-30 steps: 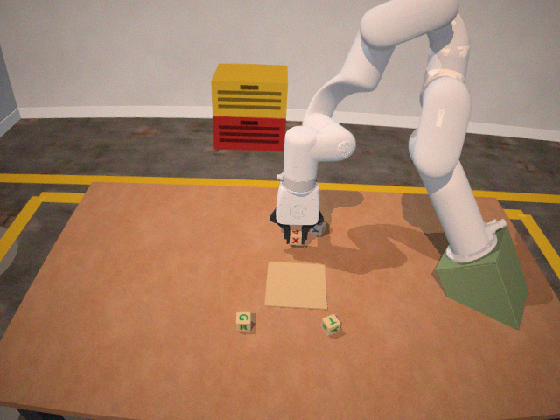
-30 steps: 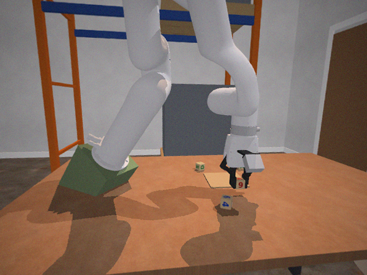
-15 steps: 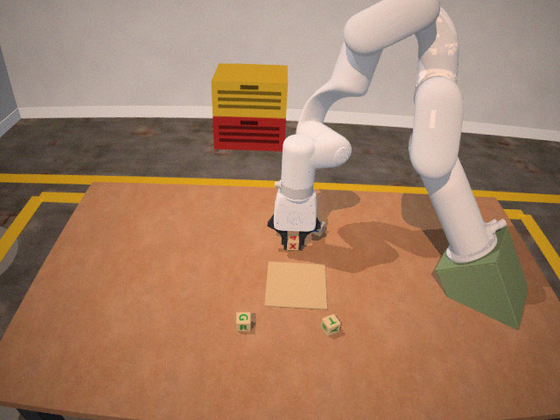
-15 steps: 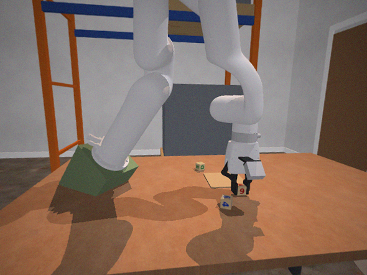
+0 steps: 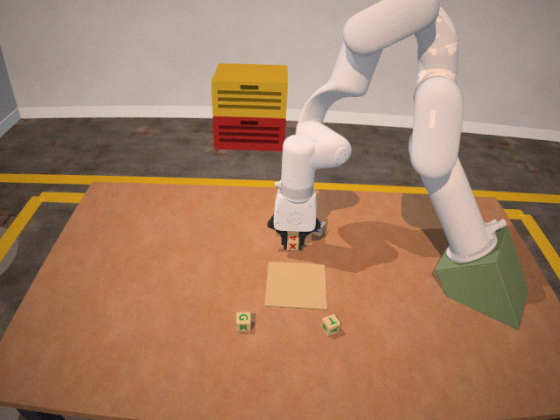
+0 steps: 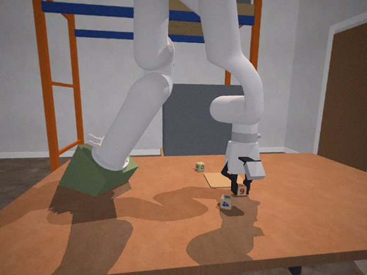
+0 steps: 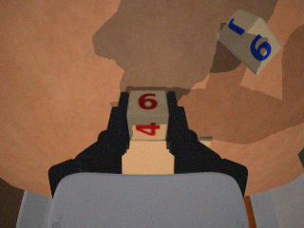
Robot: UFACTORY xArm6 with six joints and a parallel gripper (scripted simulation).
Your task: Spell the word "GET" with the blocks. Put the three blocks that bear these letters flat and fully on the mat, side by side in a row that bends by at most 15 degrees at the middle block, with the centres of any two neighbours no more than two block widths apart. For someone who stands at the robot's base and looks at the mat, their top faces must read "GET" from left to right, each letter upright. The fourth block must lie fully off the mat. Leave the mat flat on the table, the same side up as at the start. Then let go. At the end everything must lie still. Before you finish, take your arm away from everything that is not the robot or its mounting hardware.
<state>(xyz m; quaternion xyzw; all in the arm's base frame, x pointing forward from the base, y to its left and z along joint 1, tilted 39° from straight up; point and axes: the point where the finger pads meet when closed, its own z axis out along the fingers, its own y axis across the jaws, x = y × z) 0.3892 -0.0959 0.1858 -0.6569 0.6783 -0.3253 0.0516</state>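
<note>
Now: the red-lettered block 1 cm below my hand. Round my hand: tan mat 13 cm to the left, 2 cm below, 1 cm ahead; e block 8 cm behind, 6 cm to the right, 1 cm below; t block 26 cm to the left, 4 cm behind, 1 cm below.
</note>
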